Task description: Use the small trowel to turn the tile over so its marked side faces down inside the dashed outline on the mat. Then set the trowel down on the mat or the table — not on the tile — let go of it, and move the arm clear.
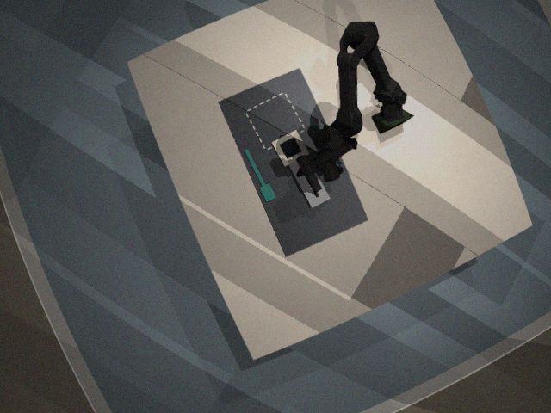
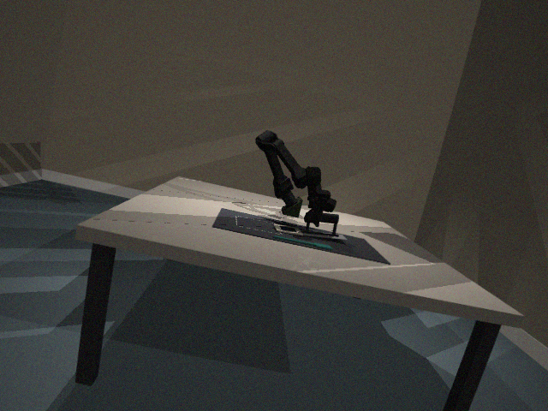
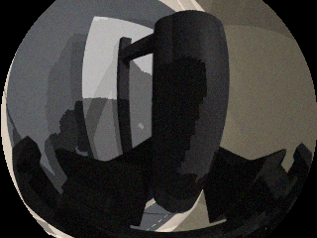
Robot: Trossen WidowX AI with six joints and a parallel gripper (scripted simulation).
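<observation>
Right now my gripper tip is 70 mm to the left of the dark mat and 70 mm above it. The rest, counted from my gripper tip: teal trowel (140 mm ahead, 30 mm to the right, 50 mm below); then tile (110 mm to the right, 50 mm below).
</observation>
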